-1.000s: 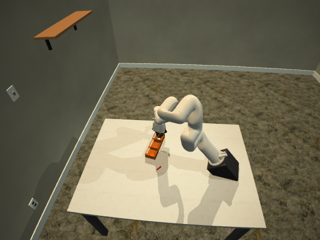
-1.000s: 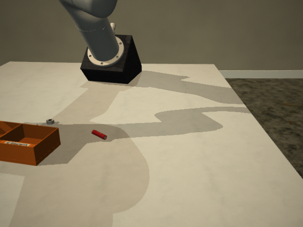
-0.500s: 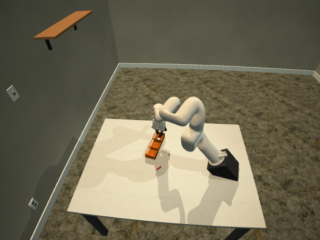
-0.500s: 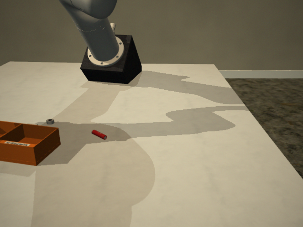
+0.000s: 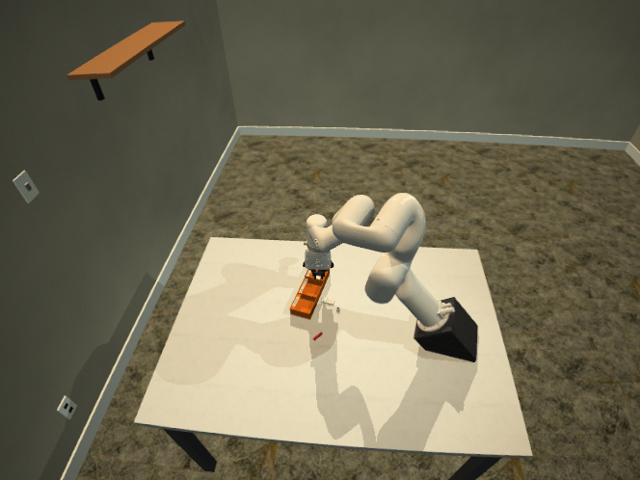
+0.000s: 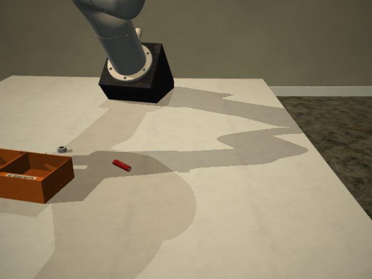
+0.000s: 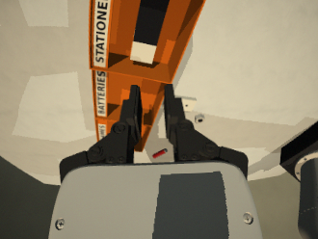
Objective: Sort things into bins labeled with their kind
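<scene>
Now: hand 6 cm past the red battery, 23 cm to the right of it and 8 cm above it. From my hand the other things lie so: black thing: 1 cm ahead, 4 cm to the right, 6 cm below; white domino: 5 cm behind, 6 cm to the left, 8 cm below; grey ribbed block: 2 cm ahead, 4 cm to the right, 7 cm below.
</scene>
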